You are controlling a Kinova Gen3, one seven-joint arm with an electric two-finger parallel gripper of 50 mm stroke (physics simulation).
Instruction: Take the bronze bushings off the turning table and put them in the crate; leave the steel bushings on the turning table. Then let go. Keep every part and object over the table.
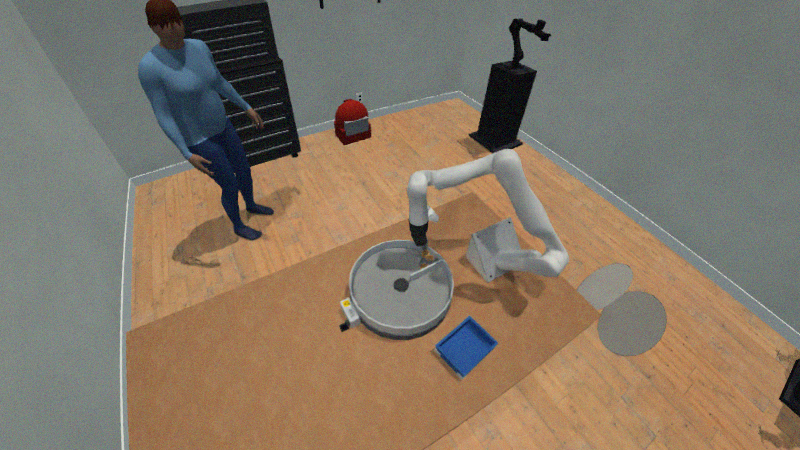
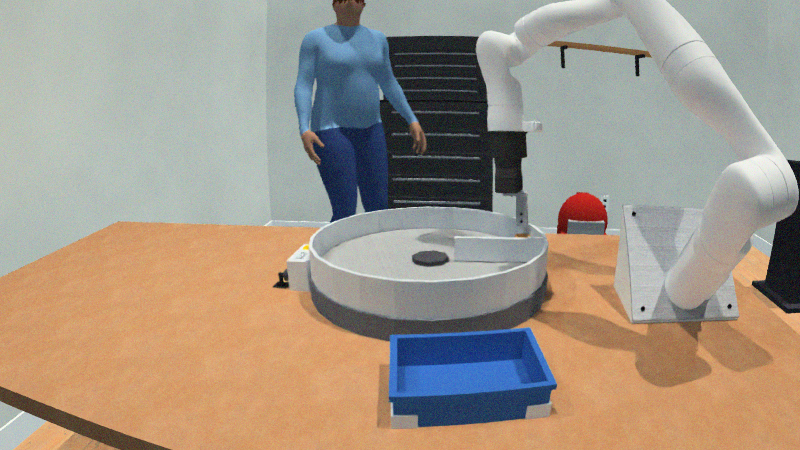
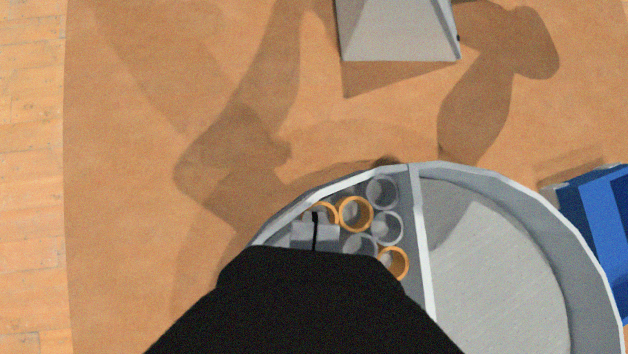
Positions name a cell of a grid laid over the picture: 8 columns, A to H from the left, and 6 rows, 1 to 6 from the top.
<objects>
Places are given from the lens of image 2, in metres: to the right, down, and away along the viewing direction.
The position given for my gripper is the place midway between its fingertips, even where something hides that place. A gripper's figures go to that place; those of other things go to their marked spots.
my gripper (image 2: F4): 0.23, 0.00, 0.96
blue crate (image 2: E6): 0.06, 0.20, 0.62
</objects>
